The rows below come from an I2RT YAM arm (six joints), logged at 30 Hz.
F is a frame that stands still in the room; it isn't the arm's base.
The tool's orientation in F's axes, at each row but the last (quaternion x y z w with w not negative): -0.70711, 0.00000, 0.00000, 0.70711; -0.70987, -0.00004, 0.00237, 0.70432; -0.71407, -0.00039, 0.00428, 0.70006; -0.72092, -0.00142, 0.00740, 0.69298; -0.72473, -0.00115, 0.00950, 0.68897
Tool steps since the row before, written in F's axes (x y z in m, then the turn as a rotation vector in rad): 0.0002, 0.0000, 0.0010, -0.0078, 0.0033, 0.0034; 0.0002, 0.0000, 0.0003, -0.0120, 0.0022, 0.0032; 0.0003, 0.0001, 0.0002, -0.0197, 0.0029, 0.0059; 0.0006, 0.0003, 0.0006, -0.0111, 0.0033, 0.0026; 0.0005, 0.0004, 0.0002, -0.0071, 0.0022, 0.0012
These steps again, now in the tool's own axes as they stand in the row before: 0.0002, -0.0010, 0.0000, -0.0078, -0.0034, 0.0033; 0.0002, -0.0003, 0.0000, -0.0120, -0.0032, 0.0022; 0.0003, -0.0002, 0.0001, -0.0197, -0.0058, 0.0029; 0.0006, -0.0006, 0.0003, -0.0111, -0.0026, 0.0033; 0.0005, -0.0002, 0.0004, -0.0071, -0.0012, 0.0022
